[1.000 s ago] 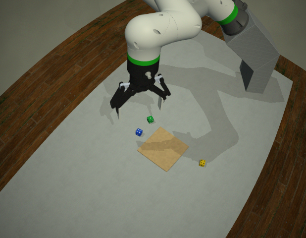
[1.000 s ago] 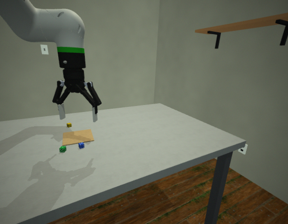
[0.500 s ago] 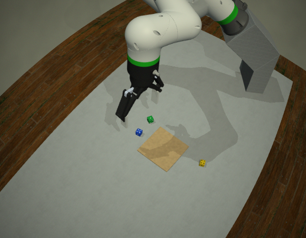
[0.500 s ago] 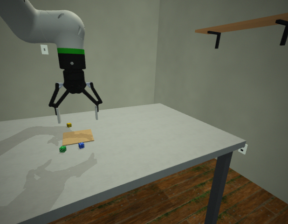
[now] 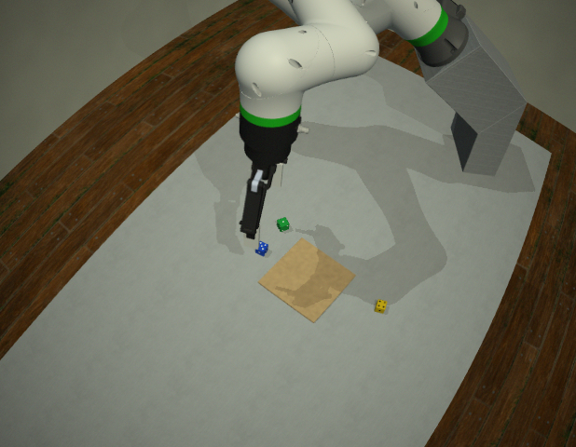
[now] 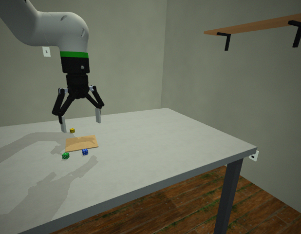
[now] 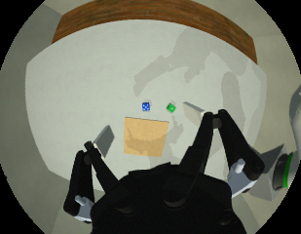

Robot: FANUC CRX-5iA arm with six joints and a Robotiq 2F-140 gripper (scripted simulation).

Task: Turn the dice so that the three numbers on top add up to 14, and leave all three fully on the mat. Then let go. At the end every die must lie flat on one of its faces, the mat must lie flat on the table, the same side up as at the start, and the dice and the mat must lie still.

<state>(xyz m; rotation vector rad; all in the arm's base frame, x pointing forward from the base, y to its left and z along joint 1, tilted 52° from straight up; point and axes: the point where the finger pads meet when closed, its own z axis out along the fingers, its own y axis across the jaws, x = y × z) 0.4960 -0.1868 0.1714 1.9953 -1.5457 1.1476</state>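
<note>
The blue die lies 130 mm below my hand. The rest, counted from my hand: yellow die (40 mm ahead, 270 mm to the left, 130 mm below); then green die (70 mm behind, 20 mm to the left, 130 mm below); then tan mat (30 mm ahead, 110 mm to the left, 140 mm below).
</note>
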